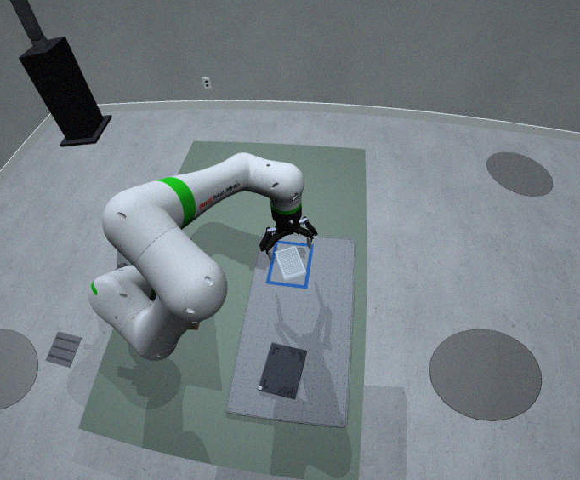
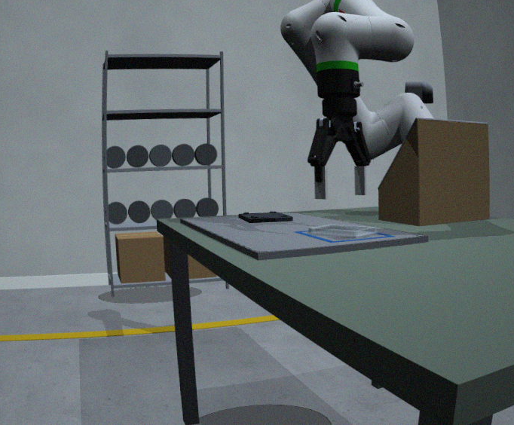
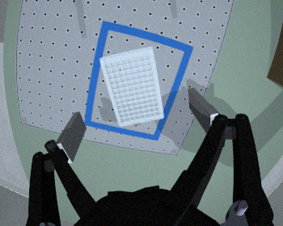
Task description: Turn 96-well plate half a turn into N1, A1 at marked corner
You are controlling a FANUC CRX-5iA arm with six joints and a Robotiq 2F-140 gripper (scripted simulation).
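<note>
The white 96-well plate is 8 cm below my hand. Round my hand: dark plate nest N1: 2 cm behind, 41 cm to the right, 8 cm below; white mark: 9 cm behind, 47 cm to the right, 8 cm below.
</note>
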